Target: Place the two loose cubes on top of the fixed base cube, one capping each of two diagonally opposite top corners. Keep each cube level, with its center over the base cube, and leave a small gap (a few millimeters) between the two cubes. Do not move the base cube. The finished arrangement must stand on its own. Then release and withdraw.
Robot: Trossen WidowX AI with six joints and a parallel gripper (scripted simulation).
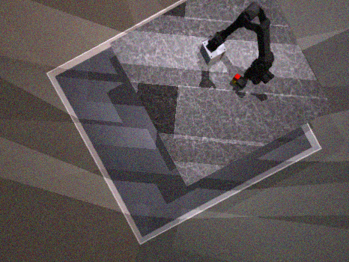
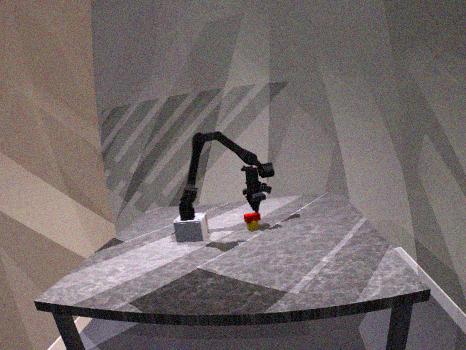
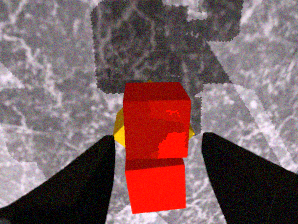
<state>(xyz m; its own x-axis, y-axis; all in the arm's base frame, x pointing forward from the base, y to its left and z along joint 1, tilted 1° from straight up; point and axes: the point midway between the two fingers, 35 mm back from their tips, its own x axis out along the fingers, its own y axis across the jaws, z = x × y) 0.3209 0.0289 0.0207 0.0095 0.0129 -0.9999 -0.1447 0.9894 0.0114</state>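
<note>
My gripper tip is now 40 mm past the red cube, 30 mm above it and 10 mm to the left of it. From my gripper tip the other things lie so: yellow base cube (60 mm below, 20 mm behind).
</note>
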